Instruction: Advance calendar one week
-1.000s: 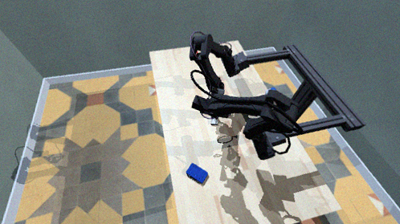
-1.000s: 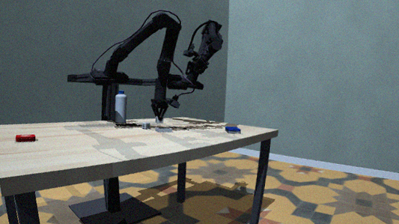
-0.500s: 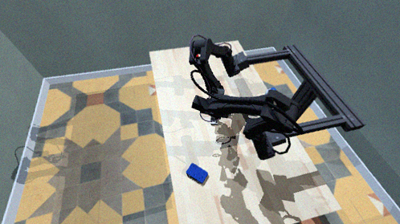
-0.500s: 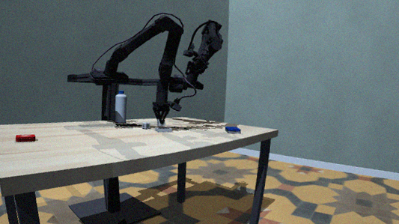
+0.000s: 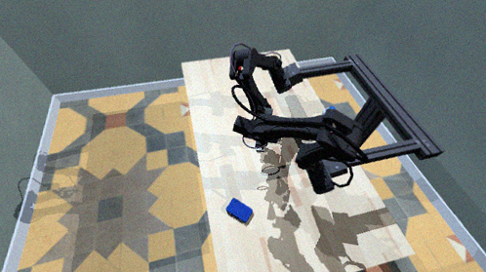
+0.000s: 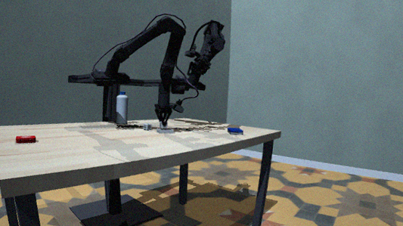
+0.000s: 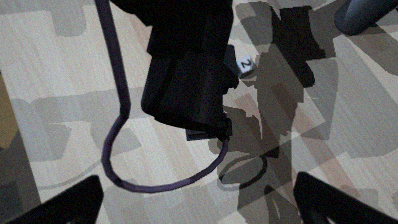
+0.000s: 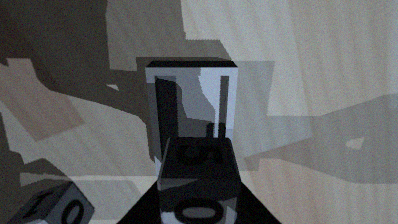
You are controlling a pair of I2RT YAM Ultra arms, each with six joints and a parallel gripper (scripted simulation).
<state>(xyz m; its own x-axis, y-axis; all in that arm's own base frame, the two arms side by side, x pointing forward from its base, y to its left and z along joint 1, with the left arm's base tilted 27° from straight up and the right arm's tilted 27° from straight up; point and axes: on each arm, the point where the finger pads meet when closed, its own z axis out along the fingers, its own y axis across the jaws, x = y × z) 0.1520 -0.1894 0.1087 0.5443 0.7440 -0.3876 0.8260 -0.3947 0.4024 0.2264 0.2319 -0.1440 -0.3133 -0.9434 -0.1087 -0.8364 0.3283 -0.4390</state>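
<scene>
My right gripper is now 40 mm above the calendar tray and 20 mm to the right of it. Round my right hand: white bottle 380 mm behind, 50 mm above, 30 mm to the right; then red object 690 mm to the right, 40 mm below, 30 mm ahead; then blue block 360 mm to the left, 180 mm ahead, 30 mm below.
</scene>
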